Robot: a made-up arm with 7 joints. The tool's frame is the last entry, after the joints. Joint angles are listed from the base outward. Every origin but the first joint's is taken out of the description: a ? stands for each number. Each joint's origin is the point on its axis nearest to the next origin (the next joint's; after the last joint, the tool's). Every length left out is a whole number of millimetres.
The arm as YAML. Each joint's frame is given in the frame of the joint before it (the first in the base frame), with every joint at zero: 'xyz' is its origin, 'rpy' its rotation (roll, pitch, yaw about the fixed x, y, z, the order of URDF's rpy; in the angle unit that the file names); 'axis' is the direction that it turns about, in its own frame. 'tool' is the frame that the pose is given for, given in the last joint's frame.
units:
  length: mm
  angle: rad
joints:
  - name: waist
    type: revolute
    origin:
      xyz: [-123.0, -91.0, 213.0]
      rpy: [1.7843, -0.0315, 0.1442]
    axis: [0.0, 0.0, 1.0]
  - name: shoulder
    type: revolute
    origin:
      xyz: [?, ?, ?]
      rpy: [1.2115, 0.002, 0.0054]
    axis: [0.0, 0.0, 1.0]
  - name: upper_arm
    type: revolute
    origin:
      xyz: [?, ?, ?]
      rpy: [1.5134, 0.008, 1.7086]
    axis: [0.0, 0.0, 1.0]
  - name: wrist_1
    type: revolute
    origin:
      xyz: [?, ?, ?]
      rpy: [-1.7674, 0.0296, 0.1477]
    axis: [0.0, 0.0, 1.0]
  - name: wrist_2
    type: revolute
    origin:
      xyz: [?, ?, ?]
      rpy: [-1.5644, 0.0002, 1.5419]
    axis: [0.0, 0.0, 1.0]
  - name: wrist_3
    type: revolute
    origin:
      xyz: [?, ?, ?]
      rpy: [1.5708, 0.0, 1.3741]
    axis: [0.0, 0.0, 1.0]
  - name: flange
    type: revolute
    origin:
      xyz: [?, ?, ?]
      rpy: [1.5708, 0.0, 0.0]
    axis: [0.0, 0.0, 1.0]
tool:
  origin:
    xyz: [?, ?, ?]
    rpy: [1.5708, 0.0, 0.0]
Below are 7 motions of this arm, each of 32 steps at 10 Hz.
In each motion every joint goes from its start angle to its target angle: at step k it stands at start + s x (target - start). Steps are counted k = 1, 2, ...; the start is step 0. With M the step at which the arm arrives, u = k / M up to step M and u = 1 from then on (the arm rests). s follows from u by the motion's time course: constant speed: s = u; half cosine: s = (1 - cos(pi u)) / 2; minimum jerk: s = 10 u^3 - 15 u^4 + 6 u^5.
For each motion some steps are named. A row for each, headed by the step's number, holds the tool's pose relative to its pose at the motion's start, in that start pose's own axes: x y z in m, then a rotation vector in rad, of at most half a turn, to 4 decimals.
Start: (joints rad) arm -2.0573 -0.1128 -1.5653 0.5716 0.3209 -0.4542 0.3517
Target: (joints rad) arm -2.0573 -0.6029 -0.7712 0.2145 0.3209 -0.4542 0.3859
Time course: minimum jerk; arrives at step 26
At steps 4, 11, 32:
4: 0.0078 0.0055 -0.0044 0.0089 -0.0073 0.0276
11: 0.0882 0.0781 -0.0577 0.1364 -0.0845 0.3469
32: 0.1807 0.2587 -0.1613 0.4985 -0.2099 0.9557

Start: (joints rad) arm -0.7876 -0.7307 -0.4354 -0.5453 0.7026 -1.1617 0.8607
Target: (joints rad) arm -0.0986 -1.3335 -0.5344 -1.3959 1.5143 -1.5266 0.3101
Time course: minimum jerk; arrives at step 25
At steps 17, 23, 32:
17: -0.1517 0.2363 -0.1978 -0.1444 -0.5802 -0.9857
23: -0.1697 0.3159 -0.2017 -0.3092 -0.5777 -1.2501
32: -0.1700 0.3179 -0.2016 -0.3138 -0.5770 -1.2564

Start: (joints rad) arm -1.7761 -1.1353 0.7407 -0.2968 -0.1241 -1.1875 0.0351
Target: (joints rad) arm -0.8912 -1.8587 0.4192 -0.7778 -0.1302 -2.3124 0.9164
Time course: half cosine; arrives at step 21
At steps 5, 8, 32:
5: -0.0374 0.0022 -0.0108 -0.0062 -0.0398 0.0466
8: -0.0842 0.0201 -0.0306 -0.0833 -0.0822 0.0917
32: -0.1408 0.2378 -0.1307 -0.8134 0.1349 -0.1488

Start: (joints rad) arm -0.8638 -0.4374 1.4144 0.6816 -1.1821 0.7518 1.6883
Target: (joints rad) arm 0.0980 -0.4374 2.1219 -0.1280 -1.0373 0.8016 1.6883
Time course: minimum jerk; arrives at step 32
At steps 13, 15, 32:
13: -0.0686 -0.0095 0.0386 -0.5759 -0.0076 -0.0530
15: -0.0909 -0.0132 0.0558 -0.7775 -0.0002 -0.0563
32: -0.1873 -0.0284 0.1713 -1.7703 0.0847 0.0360

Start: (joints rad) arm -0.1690 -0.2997 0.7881 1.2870 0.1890 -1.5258 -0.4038
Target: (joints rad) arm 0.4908 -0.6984 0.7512 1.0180 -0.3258 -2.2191 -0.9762
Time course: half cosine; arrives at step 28
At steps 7, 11, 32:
7: -0.0045 -0.0134 -0.0410 0.1671 -0.2013 0.0615
11: -0.0013 -0.0207 -0.0919 0.3850 -0.4716 0.1300
32: 0.0554 0.0206 -0.1978 1.1711 -1.5027 0.2503

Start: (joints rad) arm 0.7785 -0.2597 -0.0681 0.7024 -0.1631 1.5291 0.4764
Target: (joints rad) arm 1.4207 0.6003 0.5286 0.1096 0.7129 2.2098 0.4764
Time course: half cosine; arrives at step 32
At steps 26, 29, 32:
26: -0.4018 0.0708 0.1117 0.0316 0.0182 0.5499
29: -0.4289 0.0756 0.1039 -0.0116 0.0495 0.5581
32: -0.4380 0.0771 0.1009 -0.0275 0.0602 0.5592

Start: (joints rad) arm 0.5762 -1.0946 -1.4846 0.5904 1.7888 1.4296 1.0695
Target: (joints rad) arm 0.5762 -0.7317 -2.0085 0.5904 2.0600 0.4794 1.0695
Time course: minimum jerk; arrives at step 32
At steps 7, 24, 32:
7: 0.0061 0.0038 0.0149 -0.0667 -0.0464 0.0526
24: 0.0153 0.0742 0.2007 -0.8985 -0.6145 0.4192
32: 0.0076 0.0852 0.2234 -1.0121 -0.6872 0.4315

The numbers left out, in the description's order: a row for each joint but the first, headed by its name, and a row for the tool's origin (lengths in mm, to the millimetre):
shoulder: 62.0 -187.0 0.0
upper_arm: 227.0 -336.0 0.0
wrist_1: -5.0 -281.0 0.0
wrist_2: -12.0 -28.0 0.0
wrist_3: -79.0 35.0 0.0
flange: 41.0 58.0 0.0
tool: -88.0 26.0 0.0

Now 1 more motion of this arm.
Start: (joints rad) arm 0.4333 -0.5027 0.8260 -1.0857 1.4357 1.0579 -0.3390
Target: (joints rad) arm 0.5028 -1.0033 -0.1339 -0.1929 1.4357 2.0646 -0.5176
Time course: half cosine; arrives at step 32
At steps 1, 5, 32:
1: 0.0006 0.0002 0.0002 0.0014 -0.0026 -0.0014
5: 0.0149 0.0044 0.0059 0.0352 -0.0642 -0.0349
32: 0.2497 -0.0668 0.1333 0.4826 -1.0825 -0.9118

